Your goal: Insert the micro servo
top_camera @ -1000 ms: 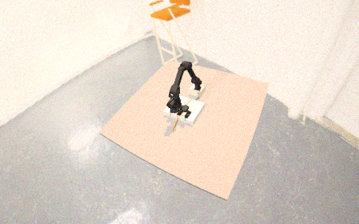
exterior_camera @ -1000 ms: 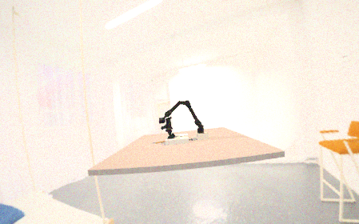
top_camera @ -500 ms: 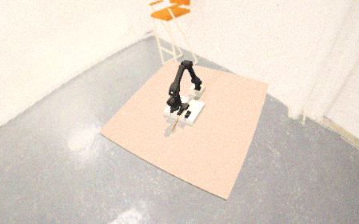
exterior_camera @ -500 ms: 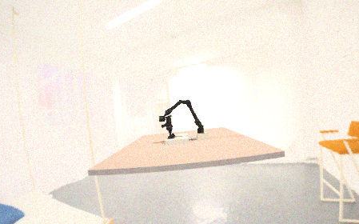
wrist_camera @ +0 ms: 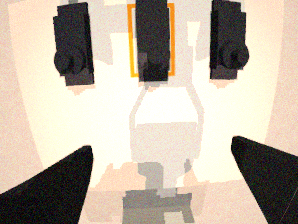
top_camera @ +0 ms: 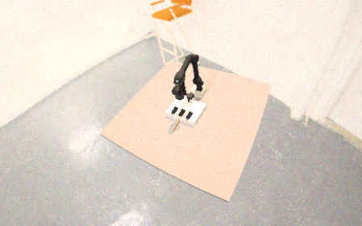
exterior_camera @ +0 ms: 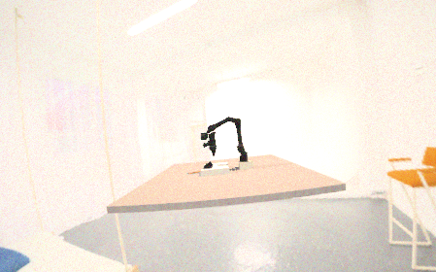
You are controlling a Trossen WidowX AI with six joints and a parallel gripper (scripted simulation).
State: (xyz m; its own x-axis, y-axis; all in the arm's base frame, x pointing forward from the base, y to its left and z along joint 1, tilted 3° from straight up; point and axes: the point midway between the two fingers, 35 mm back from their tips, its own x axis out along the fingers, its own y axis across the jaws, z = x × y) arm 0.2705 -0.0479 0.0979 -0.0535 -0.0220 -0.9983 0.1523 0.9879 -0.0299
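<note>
The deck lies 120 mm below my gripper tip, 40 mm behind it and 10 mm to the left of it.
</note>
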